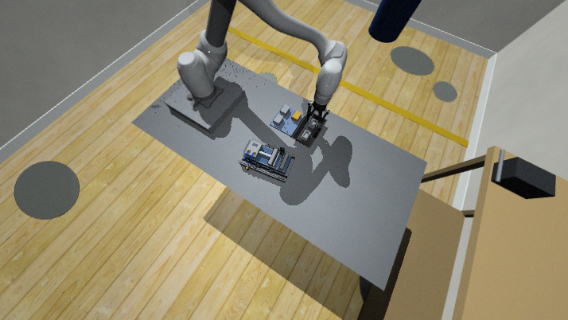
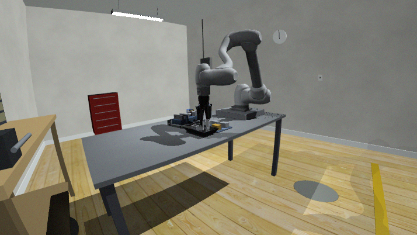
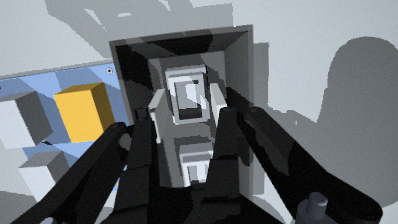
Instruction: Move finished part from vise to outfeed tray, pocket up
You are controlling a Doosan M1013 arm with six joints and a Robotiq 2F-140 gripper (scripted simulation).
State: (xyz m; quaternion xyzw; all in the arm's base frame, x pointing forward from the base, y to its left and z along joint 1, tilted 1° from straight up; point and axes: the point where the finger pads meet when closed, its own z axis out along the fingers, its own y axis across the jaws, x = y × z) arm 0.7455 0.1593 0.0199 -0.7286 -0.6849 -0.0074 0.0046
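My gripper is now 120 mm past the brass block and 40 mm above it. Also, from my hand: blue fixture plate 170 mm behind, 70 mm below, 40 mm to the right; grey block 220 mm behind, 80 mm to the right, 40 mm below.
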